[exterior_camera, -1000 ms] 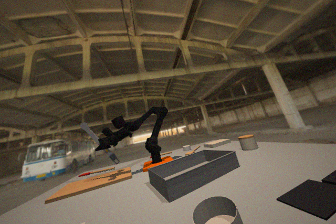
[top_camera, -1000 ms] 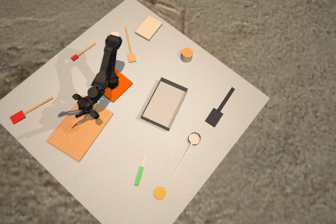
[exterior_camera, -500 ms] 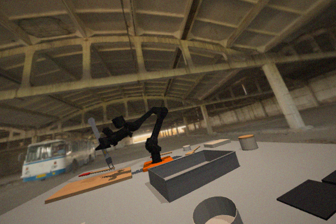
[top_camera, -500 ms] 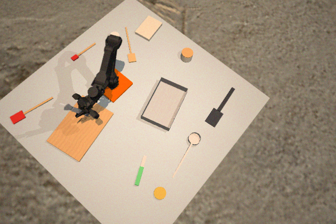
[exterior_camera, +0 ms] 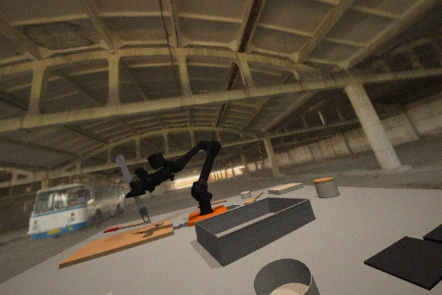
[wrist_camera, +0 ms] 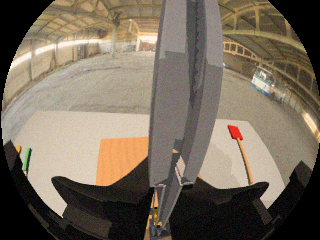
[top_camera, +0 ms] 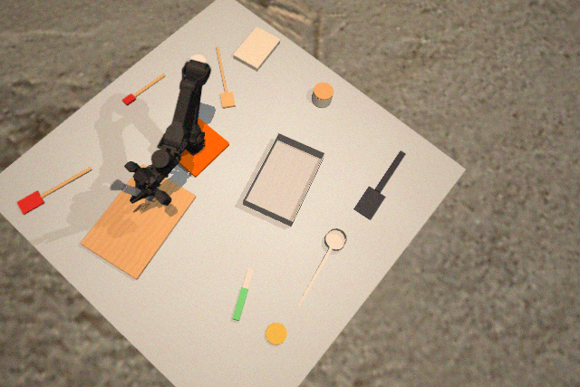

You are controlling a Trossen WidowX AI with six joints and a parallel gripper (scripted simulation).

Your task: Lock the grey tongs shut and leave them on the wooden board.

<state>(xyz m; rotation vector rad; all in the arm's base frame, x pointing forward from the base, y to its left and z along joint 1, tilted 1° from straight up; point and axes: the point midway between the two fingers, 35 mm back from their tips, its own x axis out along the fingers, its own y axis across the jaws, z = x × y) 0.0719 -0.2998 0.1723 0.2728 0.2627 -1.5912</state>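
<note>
Right now the wooden board is 17 cm below my gripper tip. From my gripper tip the other things lie so: green-handled tool (45 cm ahead, 7 cm to the left, 17 cm below); roasting tin (27 cm ahead, 47 cm to the left, 15 cm below); red spatula (32 cm behind, 16 cm to the right, 17 cm below).
</note>
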